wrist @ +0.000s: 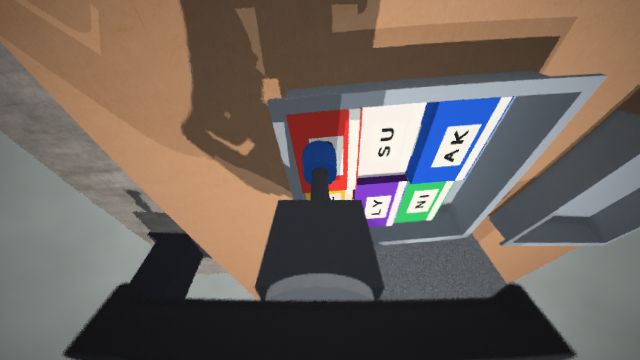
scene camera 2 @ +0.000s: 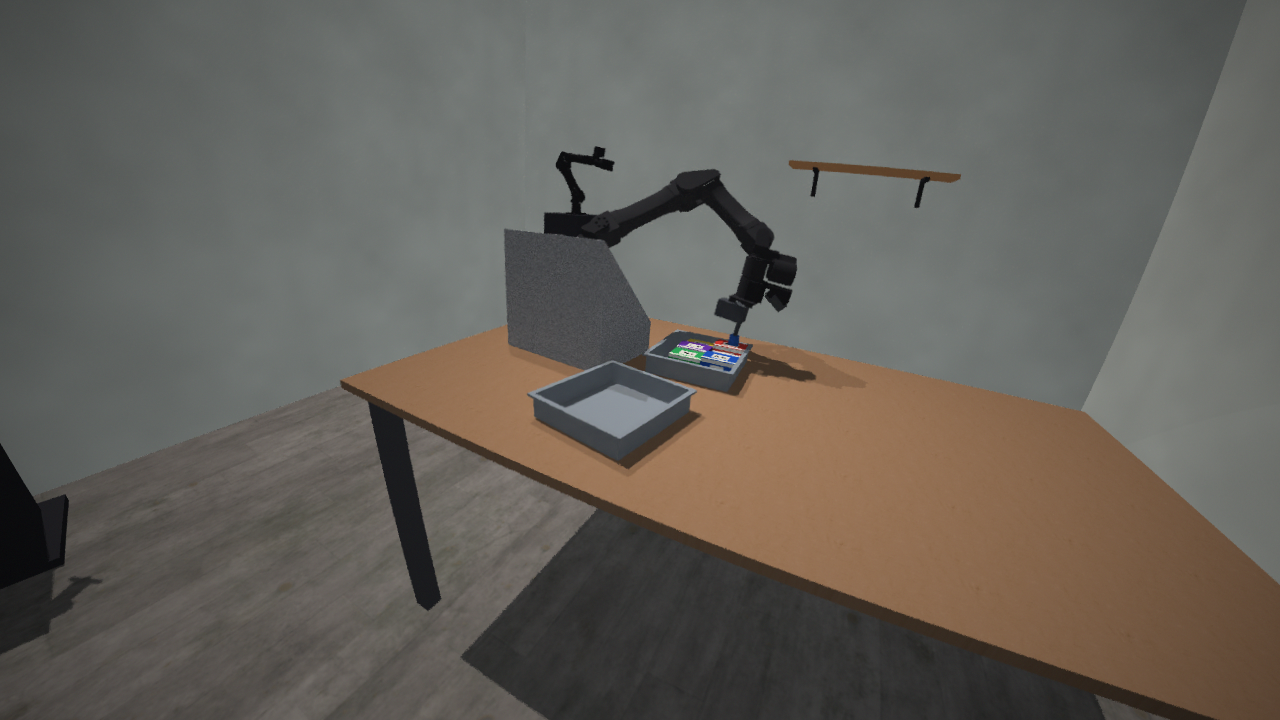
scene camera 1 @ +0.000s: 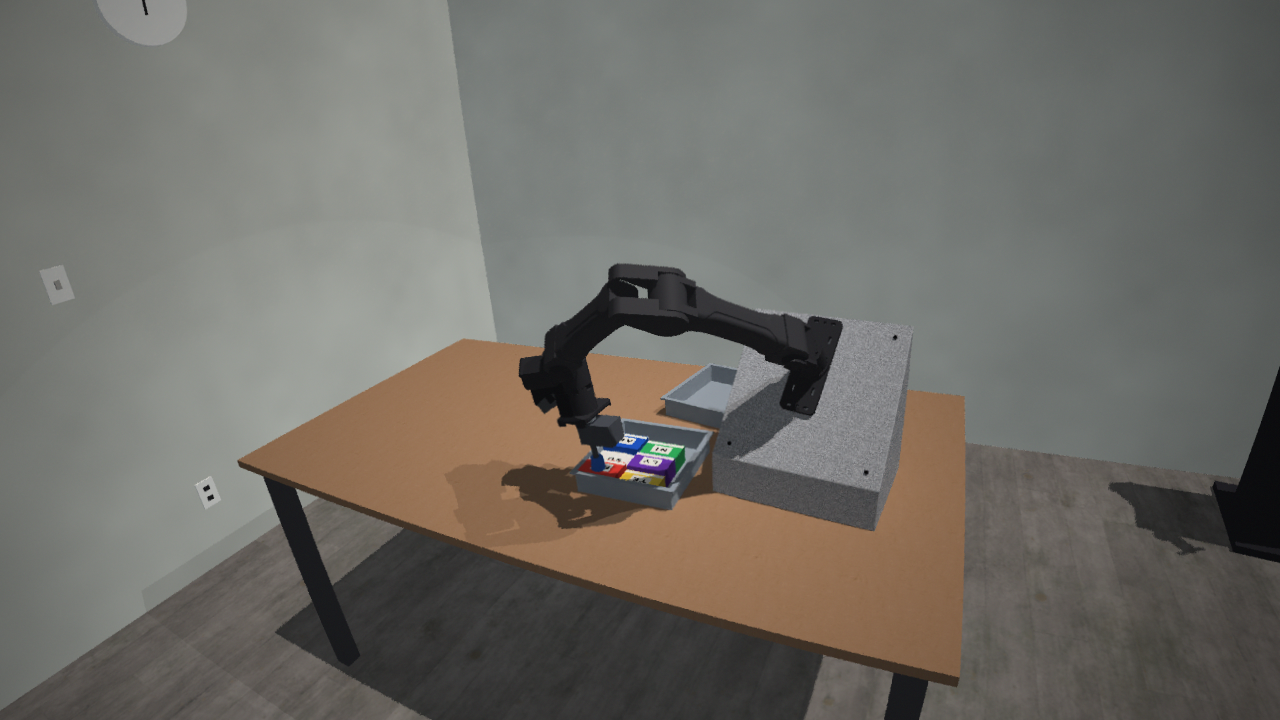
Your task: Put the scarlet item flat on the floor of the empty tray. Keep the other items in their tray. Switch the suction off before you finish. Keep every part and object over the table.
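Frame: origin at the arm's base, x left, y back, z up, level; metres.
Where they show: hand at its tool point: [wrist: 319,151] [scene camera 2: 731,347] [scene camera 1: 600,471]; arm's base at its link origin: [scene camera 2: 574,264] [scene camera 1: 812,365].
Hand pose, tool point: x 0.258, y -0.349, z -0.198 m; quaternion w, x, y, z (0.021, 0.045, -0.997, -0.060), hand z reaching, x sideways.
Each offset is from my tool point to the top centre of the thing. Level surfaces: height alone.
My suction cup [scene camera 1: 597,462] [scene camera 2: 733,339] [wrist: 319,162] is down on the label of the scarlet item {dx -0.006, dy +0.000, dz +0.009 m} [scene camera 1: 615,471] [scene camera 2: 742,345] [wrist: 317,125] and is on it with suction. The cup hides much of the label. The item lies in a corner of the filled grey tray {dx -0.099, dy +0.044, dz +0.009 m} [scene camera 1: 626,492] [scene camera 2: 693,369] [wrist: 450,88], beside the white item {dx -0.062, dy -0.009, dz -0.007 m} [wrist: 395,120] marked SU and the yellow item [wrist: 312,196]. The blue item {dx -0.118, dy -0.019, dz +0.009 m} [wrist: 465,115] marked AK, the purple item {dx -0.077, dy +0.074, dz +0.004 m} [wrist: 385,189] and the green item {dx -0.133, dy +0.064, dz +0.000 m} [wrist: 411,190] lie there too. The empty tray {dx -0.452, dy +0.051, dz +0.009 m} [scene camera 1: 689,410] [scene camera 2: 572,425] [wrist: 570,175] stands apart.
The grey speckled base block [scene camera 1: 805,483] [scene camera 2: 572,300] stands close beside both trays, and partly hides the empty tray in scene camera 1. Both trays have raised walls. The wooden table {dz -0.041 m} [scene camera 1: 402,429] [scene camera 2: 895,474] has an edge near the filled tray in the wrist view.
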